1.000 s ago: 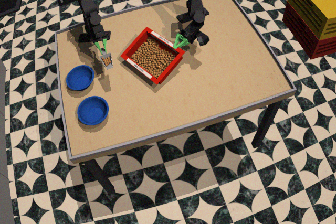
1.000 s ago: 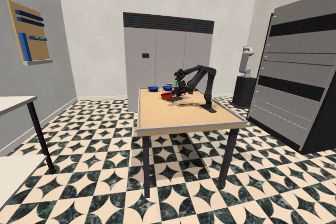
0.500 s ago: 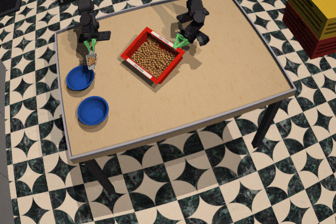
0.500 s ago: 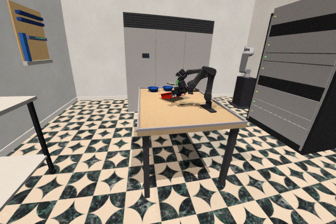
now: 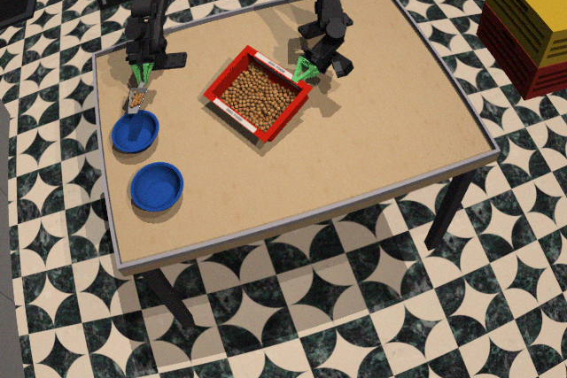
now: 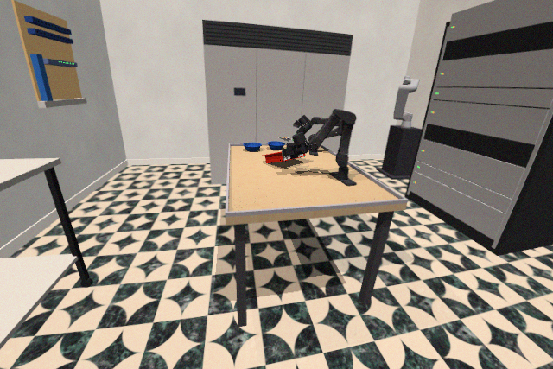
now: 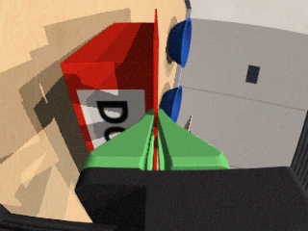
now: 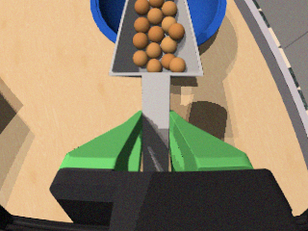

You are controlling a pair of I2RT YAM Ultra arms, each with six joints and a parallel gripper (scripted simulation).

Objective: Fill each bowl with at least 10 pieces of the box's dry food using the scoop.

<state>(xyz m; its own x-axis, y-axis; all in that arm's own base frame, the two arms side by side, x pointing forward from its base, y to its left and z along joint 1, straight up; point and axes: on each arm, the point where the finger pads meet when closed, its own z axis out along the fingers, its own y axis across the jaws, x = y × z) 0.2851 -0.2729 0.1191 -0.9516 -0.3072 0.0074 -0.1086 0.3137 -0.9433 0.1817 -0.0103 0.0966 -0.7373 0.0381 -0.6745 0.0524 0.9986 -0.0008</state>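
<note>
Right now the grey metal scoop is 50 mm ahead of my right hand and 10 mm to the right of it.
</note>
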